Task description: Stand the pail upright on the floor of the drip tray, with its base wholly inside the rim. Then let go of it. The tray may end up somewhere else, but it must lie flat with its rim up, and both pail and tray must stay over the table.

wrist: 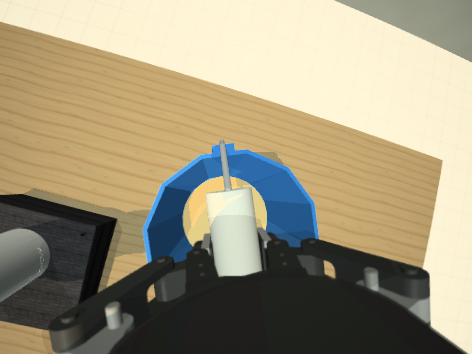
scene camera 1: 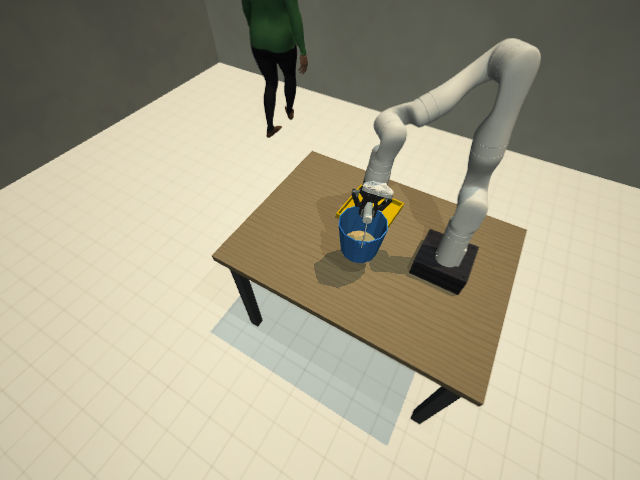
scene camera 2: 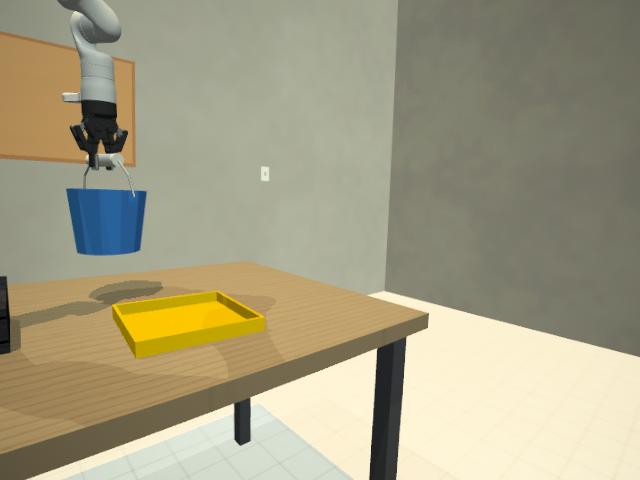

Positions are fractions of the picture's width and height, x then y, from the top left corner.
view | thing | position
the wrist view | my gripper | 0.50, 0.69
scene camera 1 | blue pail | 0.55, 0.47
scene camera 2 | my gripper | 0.16, 0.36
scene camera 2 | blue pail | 0.16, 0.46
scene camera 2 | yellow drip tray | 0.24, 0.68
